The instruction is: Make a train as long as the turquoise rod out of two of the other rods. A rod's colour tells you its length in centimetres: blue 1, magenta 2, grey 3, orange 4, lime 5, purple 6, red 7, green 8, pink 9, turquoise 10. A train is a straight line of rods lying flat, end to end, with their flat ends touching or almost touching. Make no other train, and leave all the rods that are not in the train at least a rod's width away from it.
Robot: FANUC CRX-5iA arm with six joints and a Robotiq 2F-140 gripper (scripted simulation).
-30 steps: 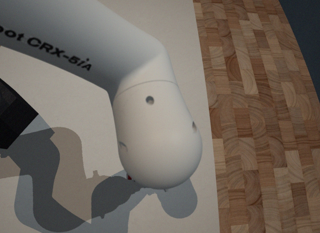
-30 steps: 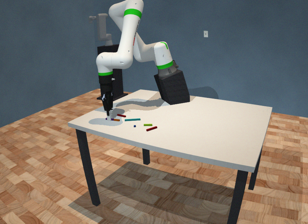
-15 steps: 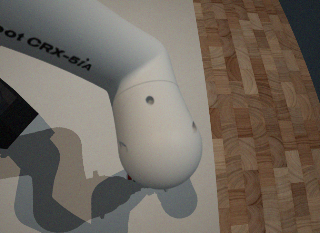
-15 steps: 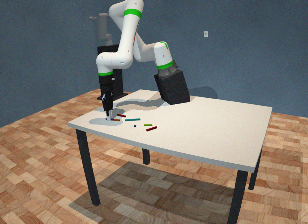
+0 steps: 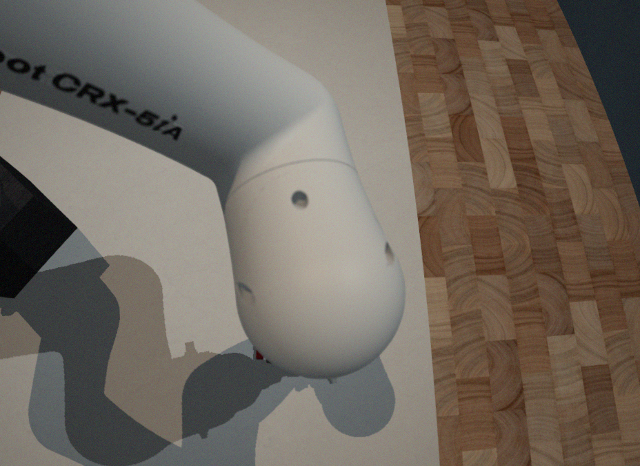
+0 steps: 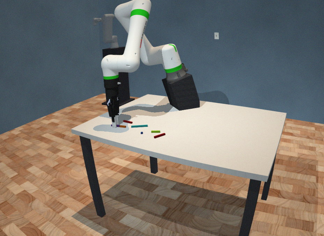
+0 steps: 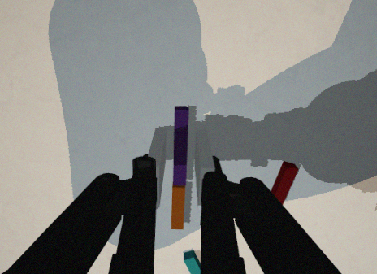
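The purple rod is 3 cm below my hand. Also, from my hand: small blue rod: 4 cm ahead, 21 cm to the left, 3 cm below; turquoise rod: 5 cm behind, 15 cm to the left, 3 cm below; orange rod: 1 cm behind, 5 cm to the left, 3 cm below.
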